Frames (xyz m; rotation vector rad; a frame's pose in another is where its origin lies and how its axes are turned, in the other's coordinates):
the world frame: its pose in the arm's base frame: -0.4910 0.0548 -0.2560 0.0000 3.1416 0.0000
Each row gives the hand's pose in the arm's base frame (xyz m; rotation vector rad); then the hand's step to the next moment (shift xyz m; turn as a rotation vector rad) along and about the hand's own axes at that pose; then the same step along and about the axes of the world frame.
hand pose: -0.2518 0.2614 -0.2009 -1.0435 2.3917 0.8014
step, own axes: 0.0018 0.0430 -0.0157 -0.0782 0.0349 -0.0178
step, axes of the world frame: 0.0359 0.0128 -0.0254 -0.0208 0.0489 -0.0695
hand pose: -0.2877 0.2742 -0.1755 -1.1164 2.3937 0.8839
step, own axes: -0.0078 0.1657 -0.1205 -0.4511 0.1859 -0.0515
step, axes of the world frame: 0.1305 0.0056 -0.1581 -0.1350 0.3084 -0.3569
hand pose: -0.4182 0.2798 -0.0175 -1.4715 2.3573 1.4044
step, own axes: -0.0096 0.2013 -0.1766 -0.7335 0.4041 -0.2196
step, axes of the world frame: 0.0697 -0.0867 -0.2438 -0.2003 0.4219 -0.7290
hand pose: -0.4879 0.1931 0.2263 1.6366 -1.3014 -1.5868
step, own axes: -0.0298 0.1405 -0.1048 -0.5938 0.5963 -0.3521
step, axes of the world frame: -0.0645 -0.0579 -0.1552 -0.2526 0.1872 -0.8563
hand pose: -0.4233 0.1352 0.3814 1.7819 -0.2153 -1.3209
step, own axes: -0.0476 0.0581 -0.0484 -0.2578 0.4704 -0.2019
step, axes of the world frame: -0.0407 0.0198 -0.0770 -0.2237 -0.0183 -0.5274
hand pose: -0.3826 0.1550 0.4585 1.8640 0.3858 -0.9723
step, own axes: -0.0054 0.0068 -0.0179 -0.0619 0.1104 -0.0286
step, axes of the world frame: -0.0090 0.0129 -0.0122 -0.0430 -0.0203 -0.1207
